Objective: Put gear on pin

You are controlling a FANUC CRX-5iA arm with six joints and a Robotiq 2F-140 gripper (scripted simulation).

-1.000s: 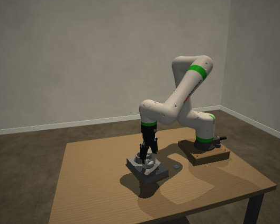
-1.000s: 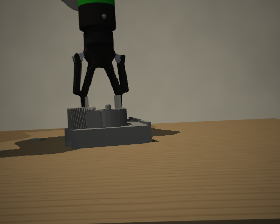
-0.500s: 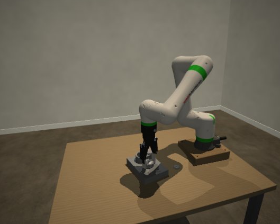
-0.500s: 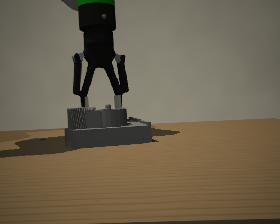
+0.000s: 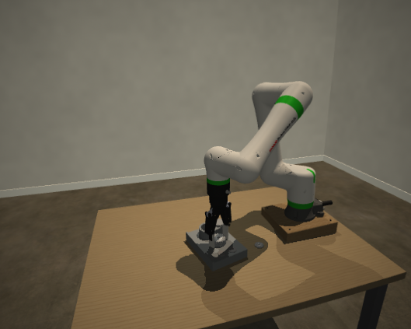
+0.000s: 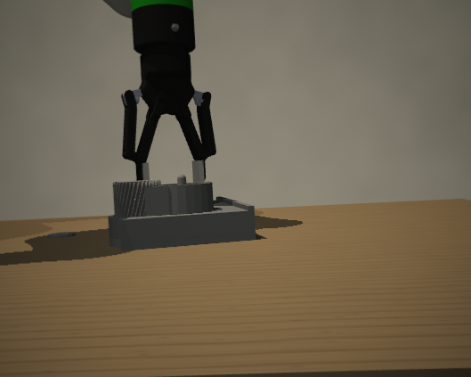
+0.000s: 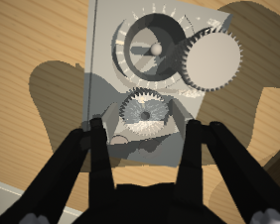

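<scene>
Now: hand 20 mm above the gear.
</scene>
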